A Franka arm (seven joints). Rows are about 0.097 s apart.
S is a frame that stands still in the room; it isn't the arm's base.
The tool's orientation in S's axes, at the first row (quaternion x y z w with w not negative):
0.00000 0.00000 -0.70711 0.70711
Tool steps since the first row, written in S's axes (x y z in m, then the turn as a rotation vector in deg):
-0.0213 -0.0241 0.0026 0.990 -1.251 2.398
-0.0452 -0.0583 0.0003 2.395 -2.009 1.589
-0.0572 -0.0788 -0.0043 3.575 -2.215 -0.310
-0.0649 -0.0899 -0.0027 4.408 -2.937 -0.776
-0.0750 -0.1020 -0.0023 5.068 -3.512 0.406
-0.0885 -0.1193 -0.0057 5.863 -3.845 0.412
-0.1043 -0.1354 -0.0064 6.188 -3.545 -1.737
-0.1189 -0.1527 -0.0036 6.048 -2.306 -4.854
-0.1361 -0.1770 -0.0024 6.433 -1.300 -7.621
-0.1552 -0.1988 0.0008 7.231 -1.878 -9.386
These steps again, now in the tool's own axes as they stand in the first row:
0.0241 -0.0213 0.0026 1.251 0.990 2.398
0.0583 -0.0452 0.0003 2.009 2.395 1.589
0.0788 -0.0572 -0.0043 2.215 3.575 -0.310
0.0899 -0.0649 -0.0027 2.937 4.408 -0.776
0.1020 -0.0750 -0.0023 3.512 5.068 0.406
0.1193 -0.0885 -0.0057 3.845 5.863 0.412
0.1354 -0.1043 -0.0064 3.545 6.188 -1.737
0.1527 -0.1189 -0.0036 2.306 6.048 -4.854
0.1770 -0.1361 -0.0024 1.300 6.433 -7.621
0.1988 -0.1552 0.0008 1.878 7.231 -9.386

